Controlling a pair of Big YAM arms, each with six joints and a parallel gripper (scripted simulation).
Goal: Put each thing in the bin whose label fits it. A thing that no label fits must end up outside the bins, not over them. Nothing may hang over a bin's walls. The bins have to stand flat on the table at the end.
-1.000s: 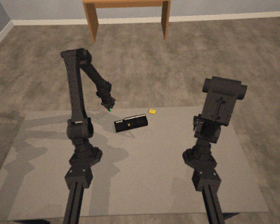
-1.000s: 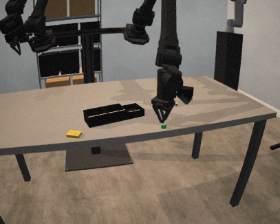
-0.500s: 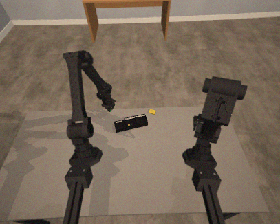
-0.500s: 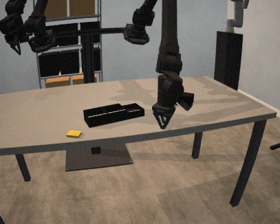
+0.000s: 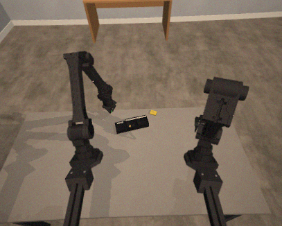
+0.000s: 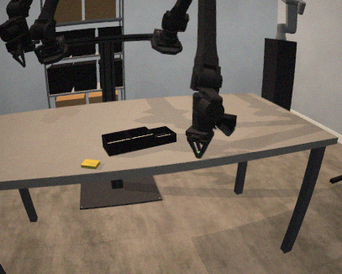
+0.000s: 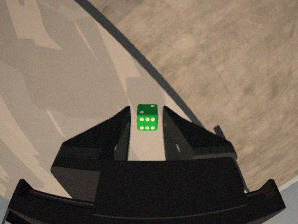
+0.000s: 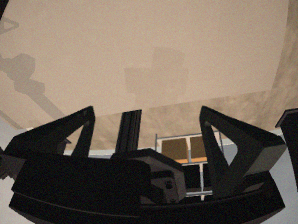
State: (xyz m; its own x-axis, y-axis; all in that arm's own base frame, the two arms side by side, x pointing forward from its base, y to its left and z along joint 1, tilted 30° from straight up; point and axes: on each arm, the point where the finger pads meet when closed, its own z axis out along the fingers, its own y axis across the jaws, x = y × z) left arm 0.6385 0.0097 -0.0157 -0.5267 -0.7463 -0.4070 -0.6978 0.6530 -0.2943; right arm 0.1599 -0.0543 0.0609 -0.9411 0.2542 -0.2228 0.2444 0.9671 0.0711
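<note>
My left hand is 17 cm to the left of the small yellow ring and 14 cm past it. Also, from my left hand: small white piece 22 cm behind, 14 cm to the left; small black piece 19 cm to the right, 14 cm behind; green cube right at my left hand.
</note>
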